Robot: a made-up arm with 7 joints.
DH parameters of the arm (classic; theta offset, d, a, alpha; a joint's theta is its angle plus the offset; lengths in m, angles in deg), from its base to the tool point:
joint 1: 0 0.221 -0.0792 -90
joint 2: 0 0.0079 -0.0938 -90
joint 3: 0 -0.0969 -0.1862 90
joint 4: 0 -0.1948 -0.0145 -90
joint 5: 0 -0.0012 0.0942 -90
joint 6: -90 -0.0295 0.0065 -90
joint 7: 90 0.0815 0.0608 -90
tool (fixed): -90 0.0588 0 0
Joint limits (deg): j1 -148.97..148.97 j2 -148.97..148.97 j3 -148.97..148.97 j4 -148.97..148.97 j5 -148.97..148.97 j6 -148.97..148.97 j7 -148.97..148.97
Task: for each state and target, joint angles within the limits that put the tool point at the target. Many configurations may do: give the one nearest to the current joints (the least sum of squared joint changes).
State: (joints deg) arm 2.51 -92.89 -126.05 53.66 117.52 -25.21 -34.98
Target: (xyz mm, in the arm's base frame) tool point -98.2 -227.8 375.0
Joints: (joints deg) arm -15.14 -88.89 -73.06 52.79 80.63 -46.37 -52.09
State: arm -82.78 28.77 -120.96 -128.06 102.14 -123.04 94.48
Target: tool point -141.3 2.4 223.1
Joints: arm -109.44 28.09 -75.11 -115.02 108.19 -137.51 110.37
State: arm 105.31 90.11 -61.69 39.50 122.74 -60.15 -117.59
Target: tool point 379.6 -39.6 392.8
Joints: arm 95.27 84.05 -33.84 43.43 126.21 -56.59 -121.92
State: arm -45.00 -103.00 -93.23 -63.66 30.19 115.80 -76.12
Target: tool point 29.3 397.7 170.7
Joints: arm -93.70 -130.91 -125.90 -50.51 39.22 99.59 -85.06
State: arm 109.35 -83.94 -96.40 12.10 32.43 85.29 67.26
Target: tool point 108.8 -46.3 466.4
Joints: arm 118.87 -46.49 -108.80 14.04 33.81 87.29 75.47
